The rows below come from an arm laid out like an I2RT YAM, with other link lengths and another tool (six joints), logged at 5 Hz.
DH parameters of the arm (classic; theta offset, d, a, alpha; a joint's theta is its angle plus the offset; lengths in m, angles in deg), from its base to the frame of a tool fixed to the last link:
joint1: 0 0.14 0.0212 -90
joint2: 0 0 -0.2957 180
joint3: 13.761 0 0.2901 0
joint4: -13.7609 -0.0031 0.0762 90
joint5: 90 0.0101 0 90
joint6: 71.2 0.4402 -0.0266 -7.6
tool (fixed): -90 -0.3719 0 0
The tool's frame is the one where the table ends.
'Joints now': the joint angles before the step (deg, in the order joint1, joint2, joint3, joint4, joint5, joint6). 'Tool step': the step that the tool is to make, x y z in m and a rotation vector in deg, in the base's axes. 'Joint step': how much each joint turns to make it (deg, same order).
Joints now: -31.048 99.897 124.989 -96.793 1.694 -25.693
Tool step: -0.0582 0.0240 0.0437 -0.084 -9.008 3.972
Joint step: -4.351 -10.376 -2.984 -0.006 -7.629 -5.882
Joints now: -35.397 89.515 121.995 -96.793 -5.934 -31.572
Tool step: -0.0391 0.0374 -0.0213 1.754 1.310 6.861
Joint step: -0.671 -11.464 -14.484 0.026 -3.691 -6.661
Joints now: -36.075 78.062 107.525 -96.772 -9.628 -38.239
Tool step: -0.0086 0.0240 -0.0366 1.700 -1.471 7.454
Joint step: 0.811 -8.013 -14.640 5.710 -4.589 -5.418
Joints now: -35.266 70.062 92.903 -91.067 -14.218 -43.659
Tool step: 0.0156 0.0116 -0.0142 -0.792 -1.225 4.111
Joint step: 4.122 -1.041 -4.607 5.027 -0.004 0.013
